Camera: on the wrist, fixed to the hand. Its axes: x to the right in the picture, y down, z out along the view.
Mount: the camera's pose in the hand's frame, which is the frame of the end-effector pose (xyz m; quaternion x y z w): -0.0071 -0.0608 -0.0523 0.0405 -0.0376 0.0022 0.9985
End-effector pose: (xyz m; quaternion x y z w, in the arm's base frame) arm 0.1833 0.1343 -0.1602 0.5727 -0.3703 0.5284 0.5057
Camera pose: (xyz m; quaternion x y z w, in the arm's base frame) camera 0.2283 0.1973 -0.1822 0.6113 -0.3686 0.5222 0.4666
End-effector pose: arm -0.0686 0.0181 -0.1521 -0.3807 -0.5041 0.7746 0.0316
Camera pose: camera -0.0514 0.0844 -0.1098 -0.3508 -0.4723 0.8082 0.0263
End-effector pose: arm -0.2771 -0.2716 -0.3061 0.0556 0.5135 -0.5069 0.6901
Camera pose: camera -0.3569 -0.2650 -0.2981 0.0655 0.4661 -0.5275 0.7072
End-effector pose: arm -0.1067 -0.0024 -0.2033 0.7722 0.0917 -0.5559 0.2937
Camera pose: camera -0.0957 0.0773 -0.2072 0.7622 0.0563 -0.5872 0.2666
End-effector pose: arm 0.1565 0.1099 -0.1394 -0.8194 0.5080 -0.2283 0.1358
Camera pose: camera 0.1739 0.1439 -0.0685 -0.8201 0.4947 -0.2174 0.1884
